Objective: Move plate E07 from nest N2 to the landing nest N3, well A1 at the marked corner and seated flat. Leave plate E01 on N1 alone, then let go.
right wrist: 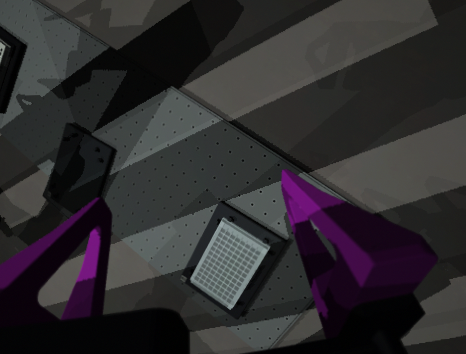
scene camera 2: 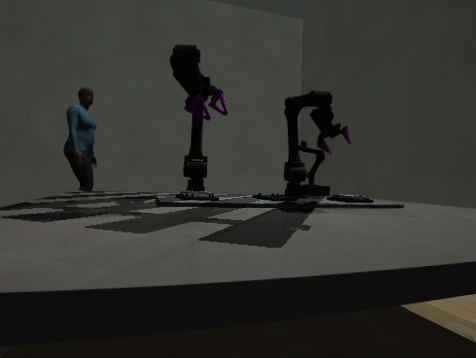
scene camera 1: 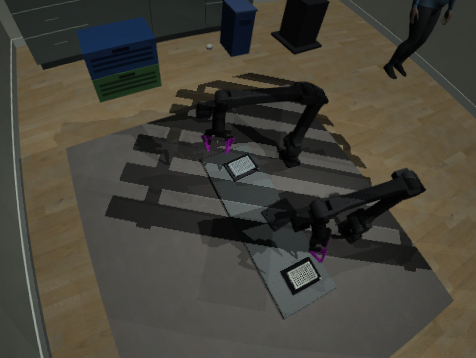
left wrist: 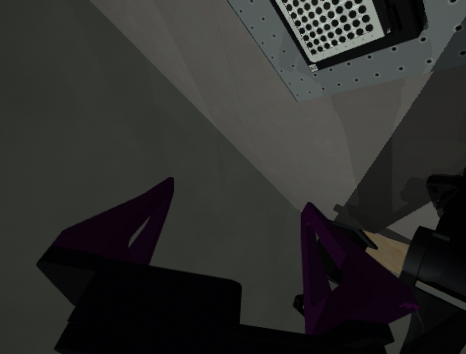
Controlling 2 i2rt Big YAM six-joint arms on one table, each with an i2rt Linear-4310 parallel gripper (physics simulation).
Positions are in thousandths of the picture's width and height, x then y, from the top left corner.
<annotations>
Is my right gripper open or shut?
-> Open.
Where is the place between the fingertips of my right gripper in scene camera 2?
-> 459,325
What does my left gripper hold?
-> Nothing.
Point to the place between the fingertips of my left gripper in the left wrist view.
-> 514,555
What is my right gripper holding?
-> Nothing.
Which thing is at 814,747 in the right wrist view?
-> My right gripper.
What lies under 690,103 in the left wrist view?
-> A perforated rack.
</annotations>
